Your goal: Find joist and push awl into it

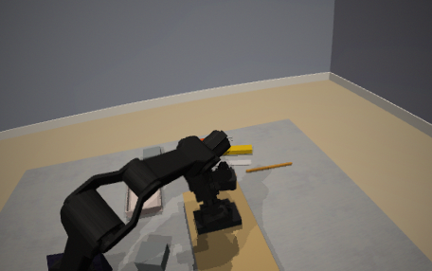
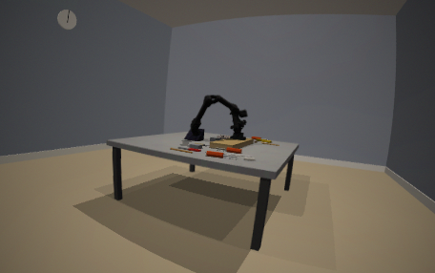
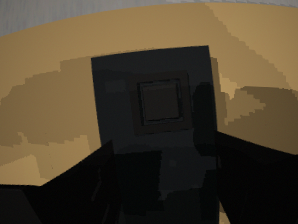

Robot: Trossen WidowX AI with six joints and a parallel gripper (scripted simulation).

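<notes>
Right now the pale tray is 210 mm behind my gripper tip, 210 mm to the left of it and 50 mm below it. Also, from my gripper tip: small brown cube: 100 mm ahead, 200 mm to the left, 60 mm below; then stud finder: 10 mm ahead, 20 mm above; then yellow bar: 150 mm ahead, 360 mm to the left, 60 mm below.
</notes>
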